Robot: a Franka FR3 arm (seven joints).
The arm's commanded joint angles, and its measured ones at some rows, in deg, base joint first. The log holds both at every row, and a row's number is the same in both.
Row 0, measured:
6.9 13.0 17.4 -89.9 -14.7 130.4 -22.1
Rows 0 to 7, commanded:
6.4 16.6 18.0 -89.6 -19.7 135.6 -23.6
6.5 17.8 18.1 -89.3 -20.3 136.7 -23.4
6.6 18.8 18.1 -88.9 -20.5 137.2 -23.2
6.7 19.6 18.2 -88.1 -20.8 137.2 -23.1
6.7 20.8 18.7 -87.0 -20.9 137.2 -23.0
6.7 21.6 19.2 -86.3 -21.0 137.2 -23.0
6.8 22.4 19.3 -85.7 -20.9 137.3 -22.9
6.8 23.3 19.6 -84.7 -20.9 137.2 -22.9
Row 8, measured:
7.1 20.1 18.2 -88.6 -19.5 137.0 -22.3
